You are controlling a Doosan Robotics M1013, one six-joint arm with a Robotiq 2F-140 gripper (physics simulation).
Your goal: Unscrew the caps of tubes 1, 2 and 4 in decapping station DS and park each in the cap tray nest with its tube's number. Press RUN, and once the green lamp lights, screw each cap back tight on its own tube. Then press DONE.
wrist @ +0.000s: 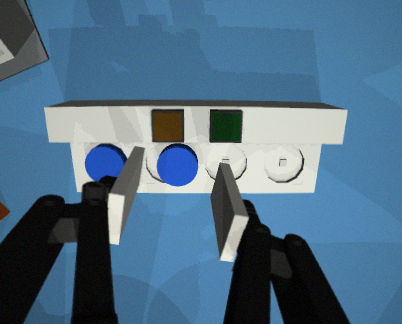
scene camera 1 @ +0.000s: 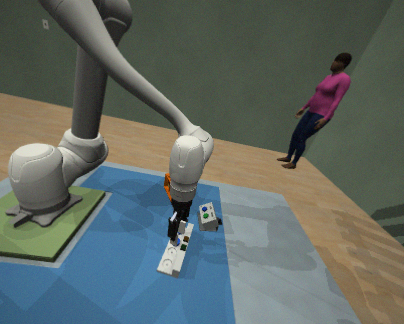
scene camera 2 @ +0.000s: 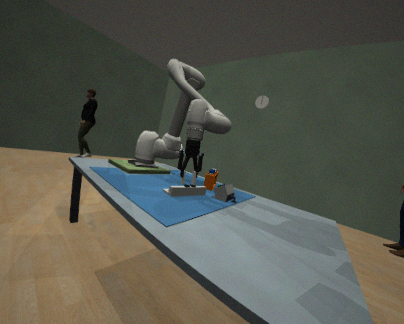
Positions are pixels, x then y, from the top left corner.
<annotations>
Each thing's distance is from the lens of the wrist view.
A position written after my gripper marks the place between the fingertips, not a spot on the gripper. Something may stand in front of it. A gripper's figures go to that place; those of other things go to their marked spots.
my gripper (wrist: 178, 173): 0.20 m
small grey box (wrist: 29, 49): 0.27 m
</annotations>
